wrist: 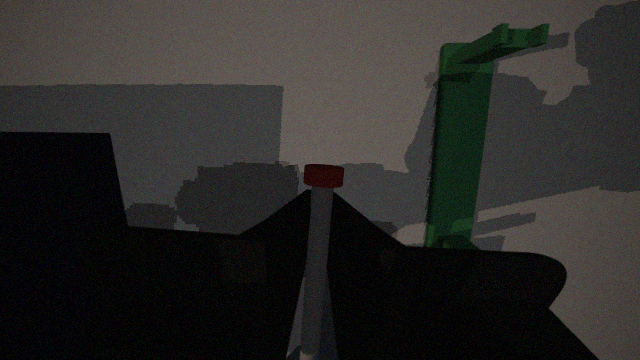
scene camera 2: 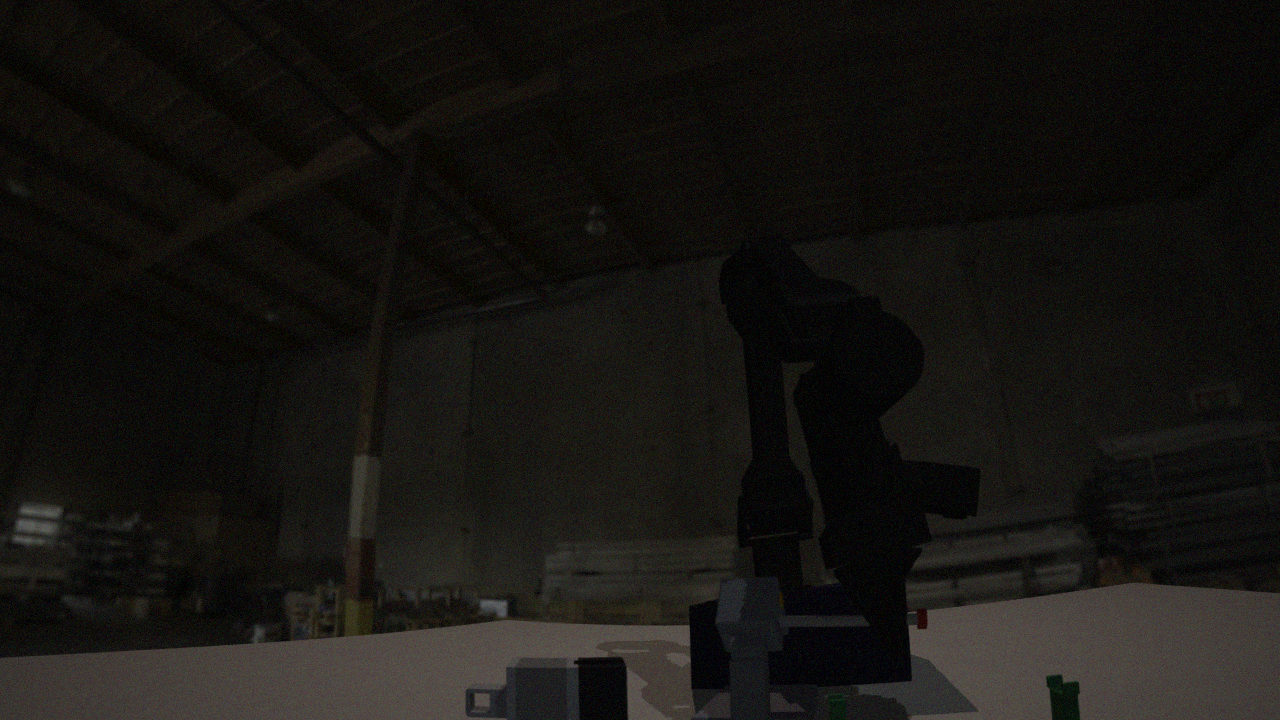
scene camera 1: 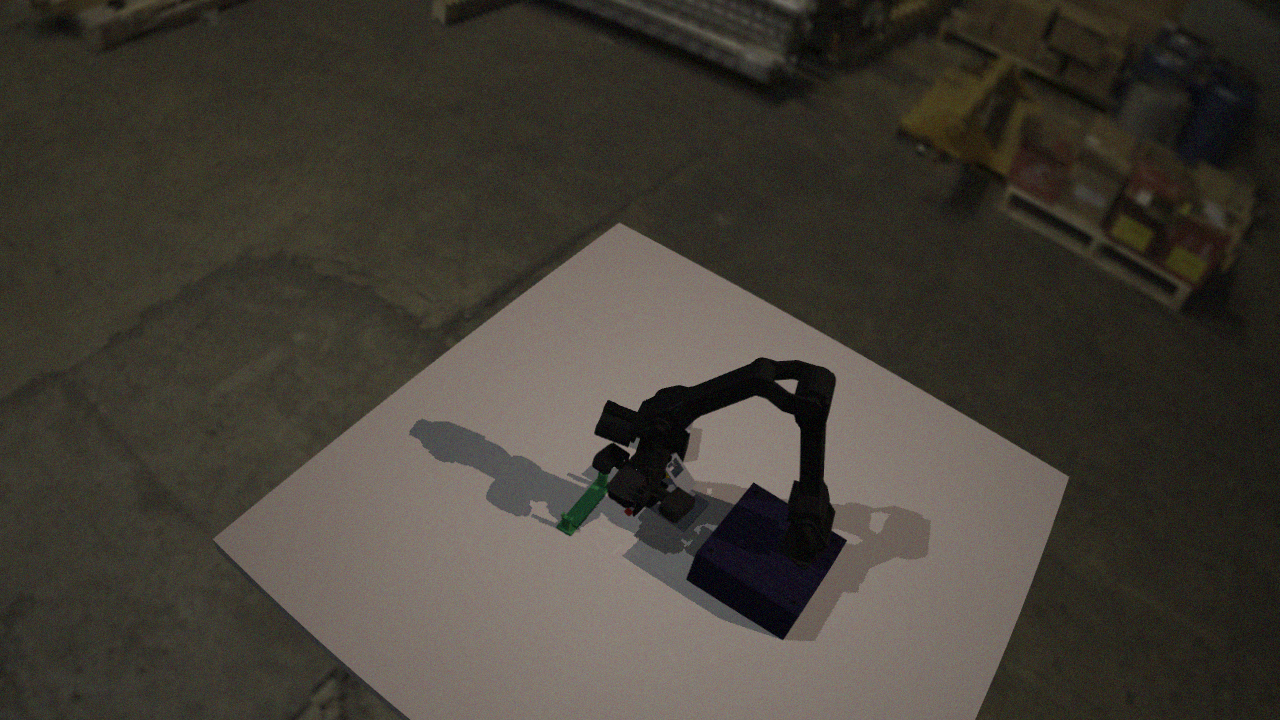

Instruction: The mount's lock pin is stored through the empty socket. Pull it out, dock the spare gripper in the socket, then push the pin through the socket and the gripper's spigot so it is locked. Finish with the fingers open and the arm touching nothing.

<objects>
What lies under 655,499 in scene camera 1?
My gripper.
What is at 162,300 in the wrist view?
My gripper.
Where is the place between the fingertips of my gripper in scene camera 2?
898,655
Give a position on a grey mount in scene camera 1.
680,477
</objects>
